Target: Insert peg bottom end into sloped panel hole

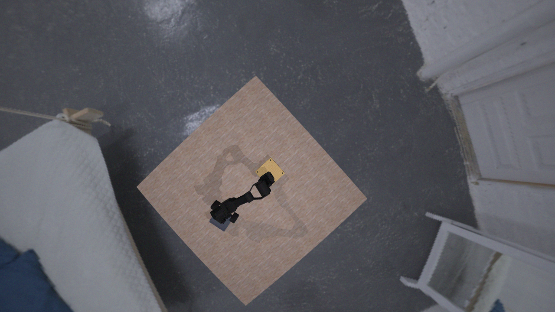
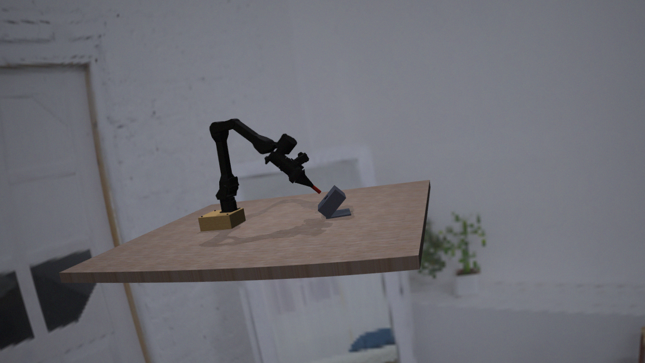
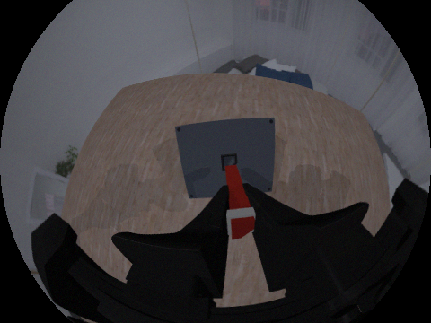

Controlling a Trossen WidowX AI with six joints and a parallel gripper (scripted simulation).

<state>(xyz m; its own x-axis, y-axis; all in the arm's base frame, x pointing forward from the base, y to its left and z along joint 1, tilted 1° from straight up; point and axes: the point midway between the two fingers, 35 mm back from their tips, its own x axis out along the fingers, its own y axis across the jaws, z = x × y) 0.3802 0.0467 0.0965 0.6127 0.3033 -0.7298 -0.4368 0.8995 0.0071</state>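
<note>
Right now the grey sloped panel is 7 cm below my gripper tip, 6 cm ahead of it and 3 cm to the left of it. Round my gripper tip: red peg: 1 cm behind, 1 cm above.
</note>
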